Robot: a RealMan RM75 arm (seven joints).
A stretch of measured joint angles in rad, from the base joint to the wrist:
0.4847 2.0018 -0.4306 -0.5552 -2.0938 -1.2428 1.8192
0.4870 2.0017 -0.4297 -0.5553 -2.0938 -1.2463 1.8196
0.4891 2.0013 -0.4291 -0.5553 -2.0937 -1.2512 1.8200
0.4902 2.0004 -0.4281 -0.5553 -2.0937 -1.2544 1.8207
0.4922 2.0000 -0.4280 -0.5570 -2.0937 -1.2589 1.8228
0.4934 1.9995 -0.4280 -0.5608 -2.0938 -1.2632 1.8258
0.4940 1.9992 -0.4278 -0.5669 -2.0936 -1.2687 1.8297
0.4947 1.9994 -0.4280 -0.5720 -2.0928 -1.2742 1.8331
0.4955 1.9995 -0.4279 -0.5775 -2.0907 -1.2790 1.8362
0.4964 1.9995 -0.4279 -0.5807 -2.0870 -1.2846 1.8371
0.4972 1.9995 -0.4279 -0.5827 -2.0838 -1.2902 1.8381
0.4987 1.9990 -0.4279 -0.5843 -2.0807 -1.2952 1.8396
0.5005 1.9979 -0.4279 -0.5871 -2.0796 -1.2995 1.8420
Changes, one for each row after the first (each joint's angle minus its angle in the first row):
0.0023 -0.0001 0.0009 -0.0001 0.0000 -0.0035 0.0004
0.0044 -0.0005 0.0015 -0.0001 0.0001 -0.0084 0.0008
0.0055 -0.0014 0.0025 -0.0001 0.0001 -0.0116 0.0015
0.0075 -0.0018 0.0026 -0.0018 0.0001 -0.0161 0.0036
0.0087 -0.0023 0.0026 -0.0056 0.0000 -0.0204 0.0066
0.0093 -0.0026 0.0028 -0.0117 0.0002 -0.0259 0.0105
0.0100 -0.0024 0.0026 -0.0168 0.0010 -0.0314 0.0139
0.0108 -0.0023 0.0027 -0.0223 0.0031 -0.0362 0.0170
0.0117 -0.0023 0.0027 -0.0255 0.0068 -0.0418 0.0179
0.0125 -0.0023 0.0027 -0.0275 0.0100 -0.0474 0.0189
0.0140 -0.0028 0.0027 -0.0291 0.0131 -0.0524 0.0204
0.0158 -0.0039 0.0027 -0.0319 0.0142 -0.0567 0.0228

